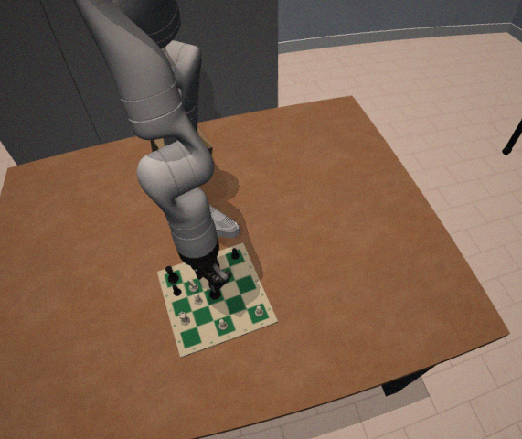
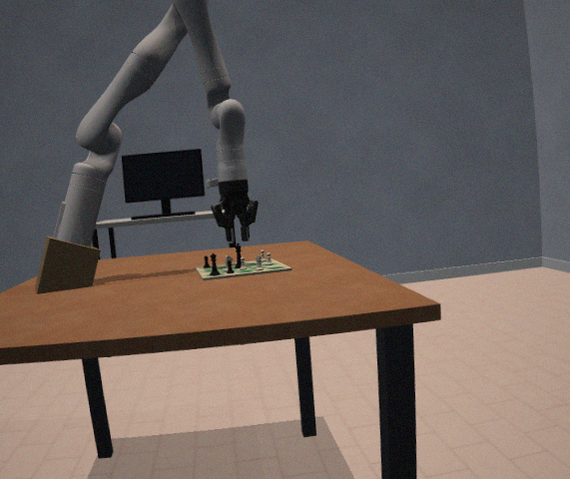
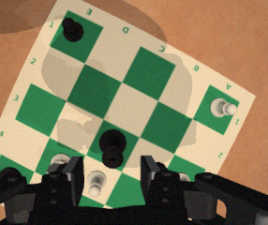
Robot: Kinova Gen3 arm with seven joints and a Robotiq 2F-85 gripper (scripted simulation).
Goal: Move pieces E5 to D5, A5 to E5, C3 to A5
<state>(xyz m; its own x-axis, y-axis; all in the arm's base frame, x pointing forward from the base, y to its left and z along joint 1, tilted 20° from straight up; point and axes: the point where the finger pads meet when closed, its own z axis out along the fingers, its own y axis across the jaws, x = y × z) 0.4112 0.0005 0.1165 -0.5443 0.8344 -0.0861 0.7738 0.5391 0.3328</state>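
The tall black piece lies 50 mm below my hand. Round my hand: white rook: 70 mm to the right, 70 mm below, 50 mm ahead; then chessboard: 90 mm below.
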